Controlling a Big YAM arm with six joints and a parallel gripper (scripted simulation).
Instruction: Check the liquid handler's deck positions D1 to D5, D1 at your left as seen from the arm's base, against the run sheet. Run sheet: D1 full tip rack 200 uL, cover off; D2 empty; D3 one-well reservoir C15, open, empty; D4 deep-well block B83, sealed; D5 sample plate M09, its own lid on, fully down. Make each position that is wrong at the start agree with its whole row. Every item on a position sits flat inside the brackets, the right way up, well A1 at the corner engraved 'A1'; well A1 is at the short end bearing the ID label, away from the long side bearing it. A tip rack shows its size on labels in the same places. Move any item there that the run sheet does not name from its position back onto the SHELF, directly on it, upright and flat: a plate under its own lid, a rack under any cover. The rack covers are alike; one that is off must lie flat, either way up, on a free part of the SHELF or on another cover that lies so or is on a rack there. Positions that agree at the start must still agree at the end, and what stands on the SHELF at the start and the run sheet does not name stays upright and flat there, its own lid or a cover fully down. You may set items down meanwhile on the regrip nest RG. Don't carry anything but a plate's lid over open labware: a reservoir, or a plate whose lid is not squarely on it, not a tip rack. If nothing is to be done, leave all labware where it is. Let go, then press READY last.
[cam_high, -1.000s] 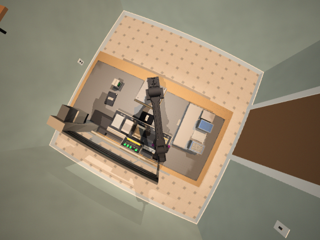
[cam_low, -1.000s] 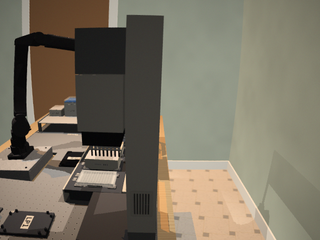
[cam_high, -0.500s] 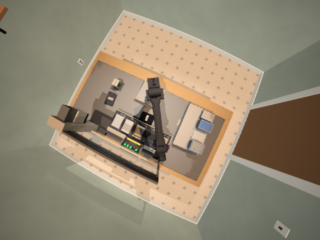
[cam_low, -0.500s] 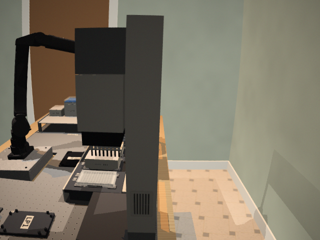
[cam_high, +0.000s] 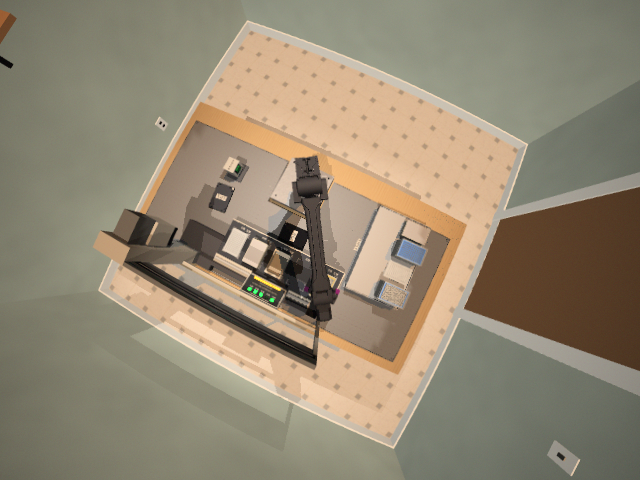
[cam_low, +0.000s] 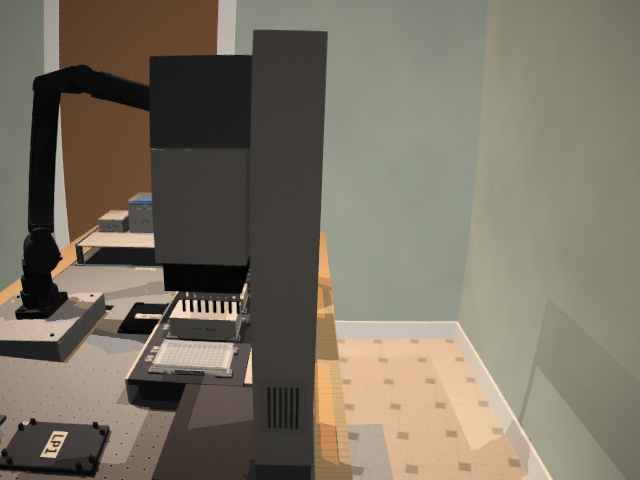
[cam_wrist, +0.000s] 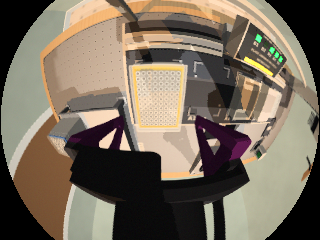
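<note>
Now: hand 8 cm above the yellow-framed tip rack and 1 cm past it. From my hand the other things lie so: shelf 26 cm behind, 25 cm to the left, 12 cm below; cream reservoir 25 cm to the right, 12 cm below, 1 cm behind; regrip nest 24 cm to the right, 17 cm below, 17 cm behind.
</note>
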